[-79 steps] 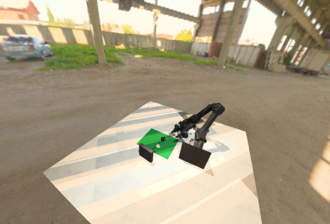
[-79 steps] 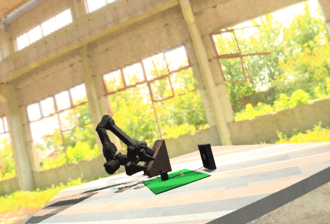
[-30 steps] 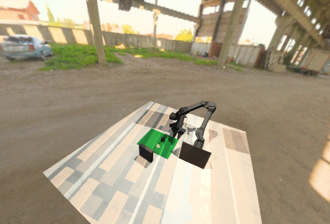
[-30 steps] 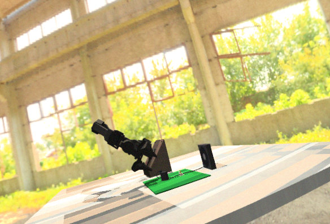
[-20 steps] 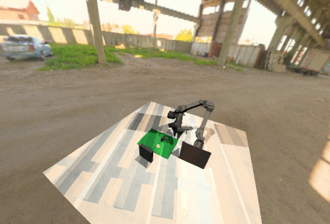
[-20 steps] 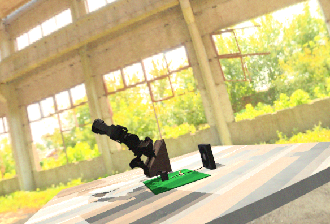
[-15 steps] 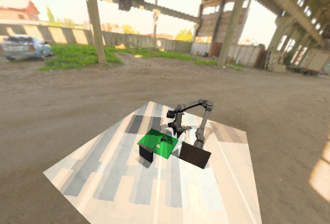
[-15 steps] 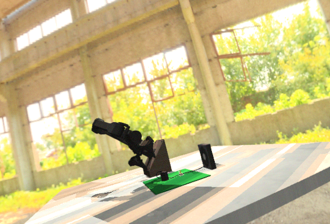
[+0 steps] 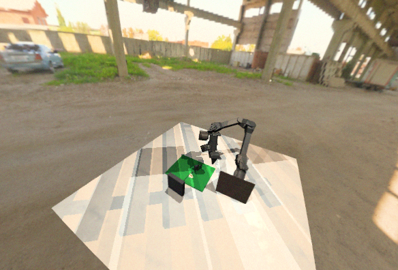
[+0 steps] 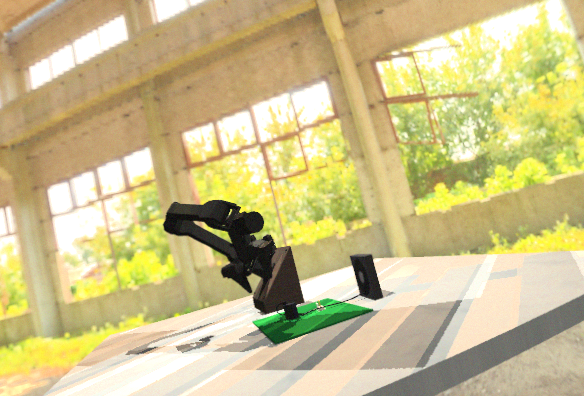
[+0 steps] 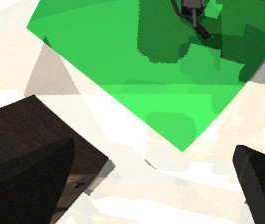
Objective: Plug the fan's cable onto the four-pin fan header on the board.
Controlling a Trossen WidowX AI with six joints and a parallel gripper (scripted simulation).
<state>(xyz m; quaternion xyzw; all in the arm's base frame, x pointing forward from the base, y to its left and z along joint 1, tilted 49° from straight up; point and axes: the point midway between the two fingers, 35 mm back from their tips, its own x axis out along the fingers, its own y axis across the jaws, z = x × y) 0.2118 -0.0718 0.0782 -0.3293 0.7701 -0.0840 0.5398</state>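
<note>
My gripper tip is now 10 cm short of the dark plug, 8 cm above it and 4 cm to the right of it. Also, from my gripper tip: black fan 25 cm to the left, 15 cm ahead, 4 cm below; green board 13 cm ahead, 11 cm below, 6 cm to the left.
</note>
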